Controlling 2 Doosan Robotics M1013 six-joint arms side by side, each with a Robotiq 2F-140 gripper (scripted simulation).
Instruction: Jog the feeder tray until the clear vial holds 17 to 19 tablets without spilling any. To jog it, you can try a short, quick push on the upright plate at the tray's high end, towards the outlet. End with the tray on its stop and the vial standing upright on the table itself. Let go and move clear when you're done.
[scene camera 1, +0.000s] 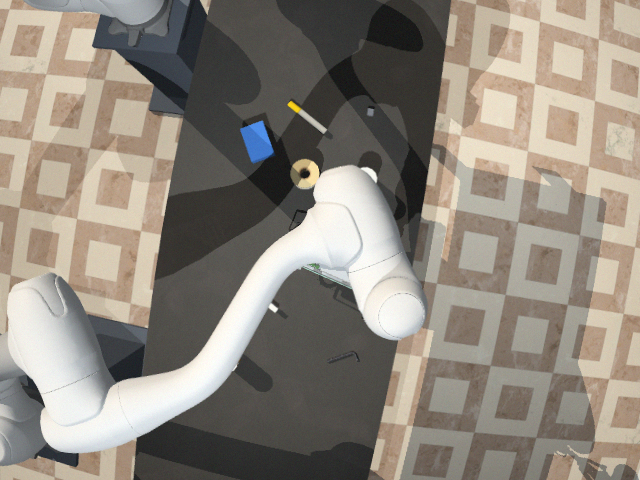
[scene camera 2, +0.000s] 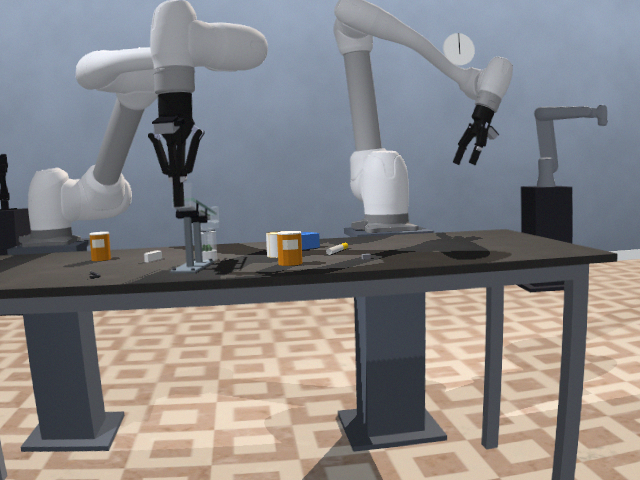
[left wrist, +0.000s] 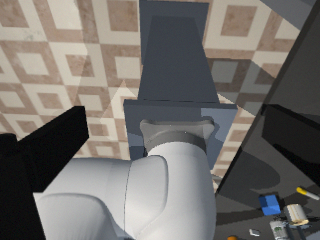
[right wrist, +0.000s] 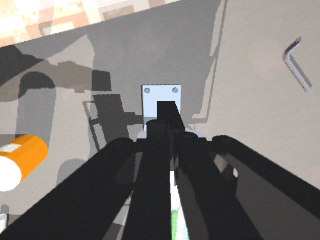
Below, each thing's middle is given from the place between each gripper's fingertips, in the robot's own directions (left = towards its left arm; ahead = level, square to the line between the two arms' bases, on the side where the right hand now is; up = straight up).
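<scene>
My right hand: 160 mm above the blue box (scene camera 1: 255, 136), 360 mm past it, 260 mm to the right of it.
From my left hand (scene camera 2: 463, 163): blue box 610 mm to the right, 500 mm ahead, 210 mm below. By its middle, the blue box is nearer to my right hand than to my left hand.
</scene>
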